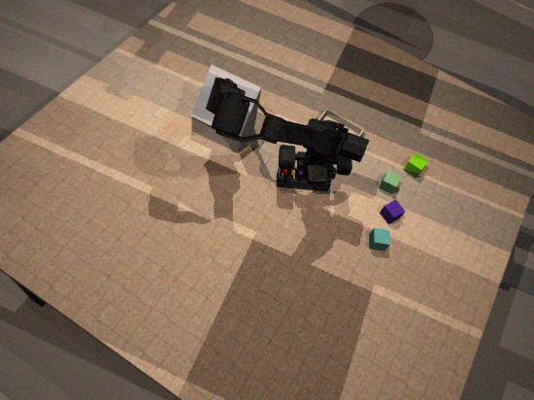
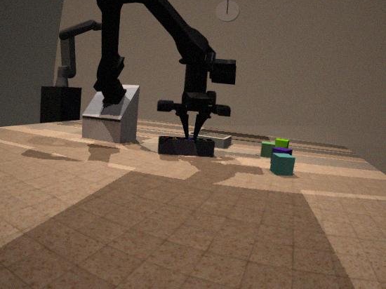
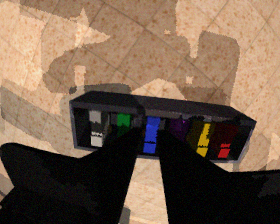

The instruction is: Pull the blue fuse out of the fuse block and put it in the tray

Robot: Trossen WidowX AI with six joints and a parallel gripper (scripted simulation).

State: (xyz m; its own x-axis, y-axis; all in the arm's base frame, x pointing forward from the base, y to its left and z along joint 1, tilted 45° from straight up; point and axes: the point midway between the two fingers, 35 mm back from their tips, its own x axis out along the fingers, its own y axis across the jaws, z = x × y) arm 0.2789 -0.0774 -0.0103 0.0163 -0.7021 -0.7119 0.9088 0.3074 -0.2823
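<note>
The green fuse lies 2 cm ahead of my gripper tip, 1 cm to the left of it and 1 cm below it. Round my gripper tip: white fuse: 4 cm ahead, 2 cm to the left, 1 cm below; purple fuse: 2 cm behind, 1 cm to the right, 1 cm below; blue fuse: 1 cm below.
</note>
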